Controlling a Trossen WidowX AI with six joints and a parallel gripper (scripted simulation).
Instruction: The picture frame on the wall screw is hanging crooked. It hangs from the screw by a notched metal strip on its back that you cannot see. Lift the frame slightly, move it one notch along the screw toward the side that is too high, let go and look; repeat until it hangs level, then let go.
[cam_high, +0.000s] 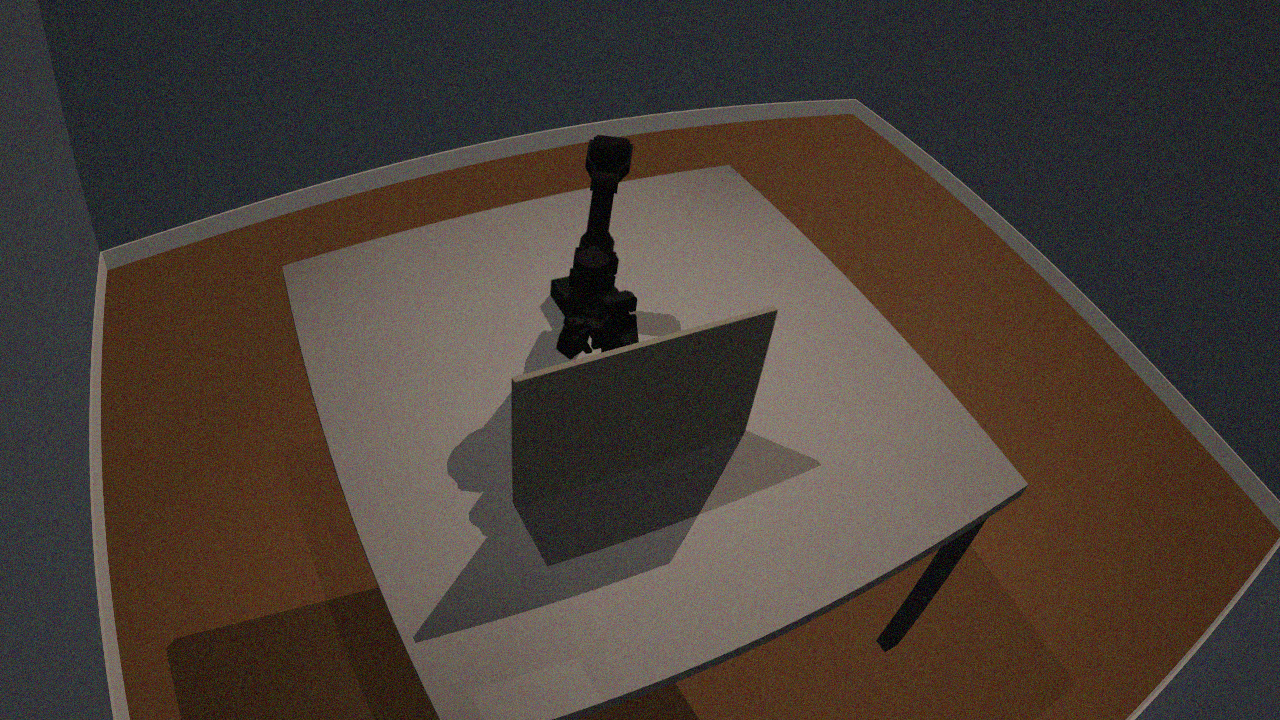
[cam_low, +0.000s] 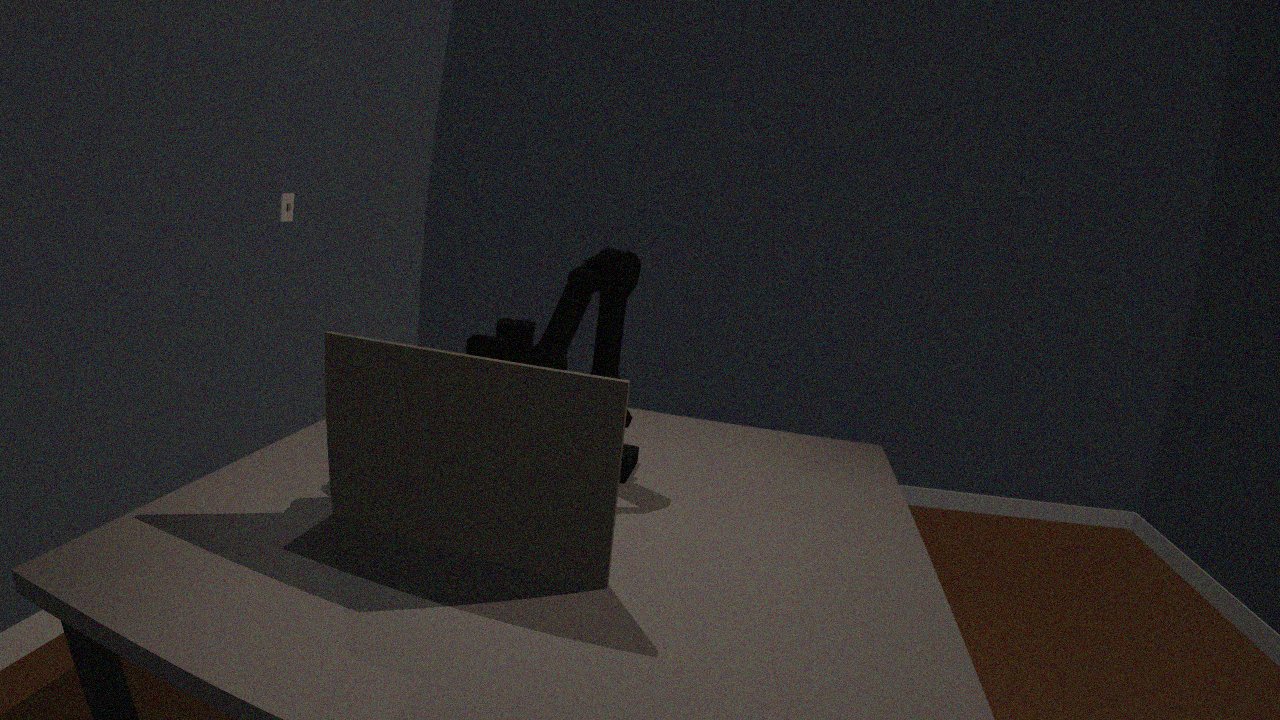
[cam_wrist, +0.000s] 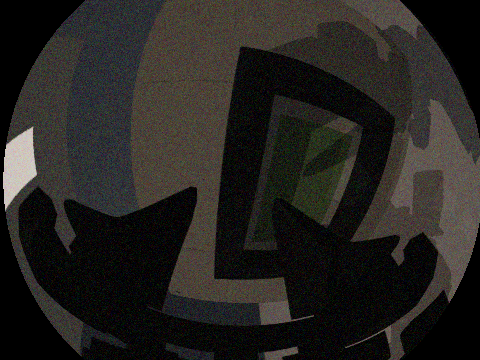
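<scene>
Right now my gripper tip is 5 cm above the dark picture frame and 1 cm short of it. From my gripper tip the other things lie so: wall panel 6 cm below, 2 cm ahead.
</scene>
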